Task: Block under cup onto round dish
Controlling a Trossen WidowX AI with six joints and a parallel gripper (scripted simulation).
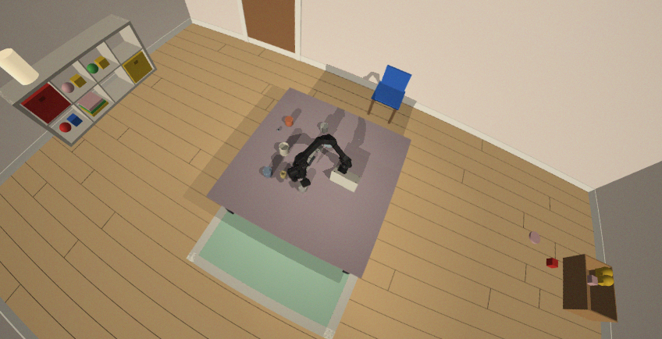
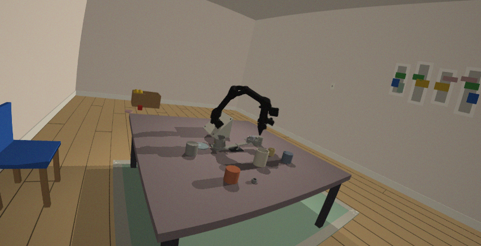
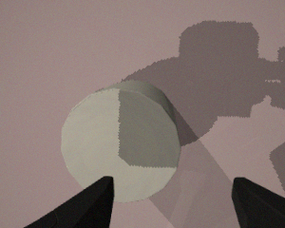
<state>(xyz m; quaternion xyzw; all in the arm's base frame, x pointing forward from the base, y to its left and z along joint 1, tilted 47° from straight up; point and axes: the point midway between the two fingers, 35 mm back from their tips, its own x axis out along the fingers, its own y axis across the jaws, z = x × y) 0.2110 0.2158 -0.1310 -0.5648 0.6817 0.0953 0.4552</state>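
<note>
Right now the grey block is 6 cm ahead of my gripper tip, 10 cm to the right of it and 1 cm below it. Round my gripper tip: cream cup: 29 cm ahead, 16 cm to the right, 5 cm below; balance: 8 cm ahead, 22 cm to the right, 6 cm below; blue cup: 28 cm ahead, 6 cm to the left, 6 cm below.
</note>
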